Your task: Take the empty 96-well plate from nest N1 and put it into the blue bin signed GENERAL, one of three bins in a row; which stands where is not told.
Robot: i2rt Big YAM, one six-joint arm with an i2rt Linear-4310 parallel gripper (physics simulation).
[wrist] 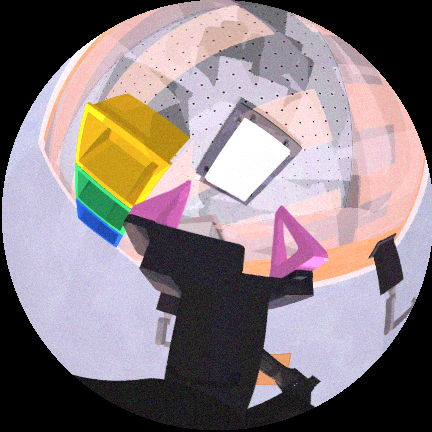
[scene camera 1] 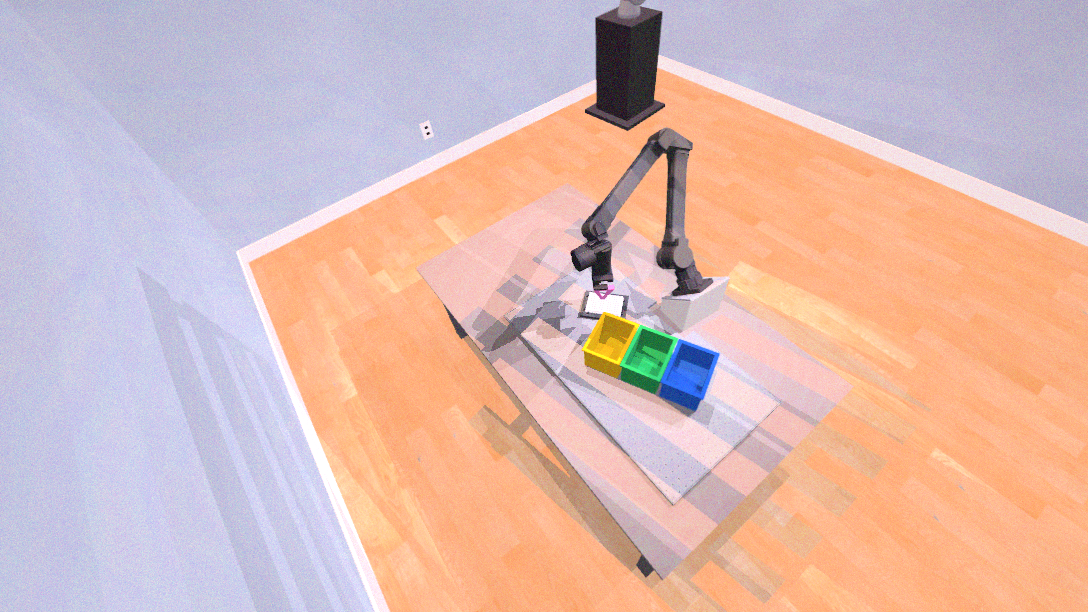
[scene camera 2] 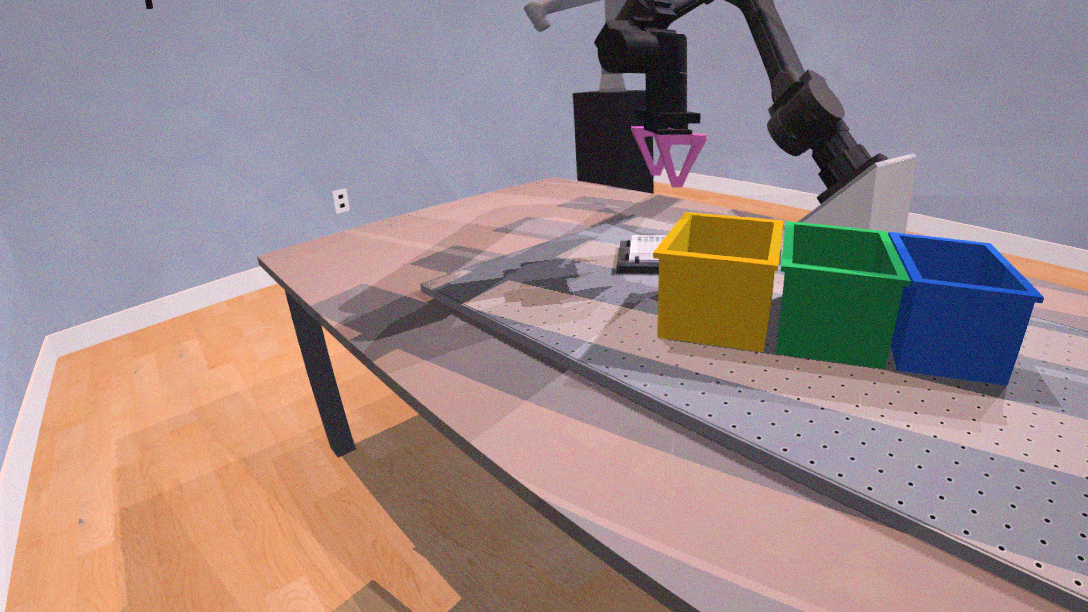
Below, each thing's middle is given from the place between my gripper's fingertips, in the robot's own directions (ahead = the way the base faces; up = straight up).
Right now my hand is 2 cm past the white 96-well plate (scene camera 2: pixel 643 246) and 11 cm above it. The rest, counted from my hand: dark nest (wrist: pixel 242 110) (2 cm behind, 12 cm below).
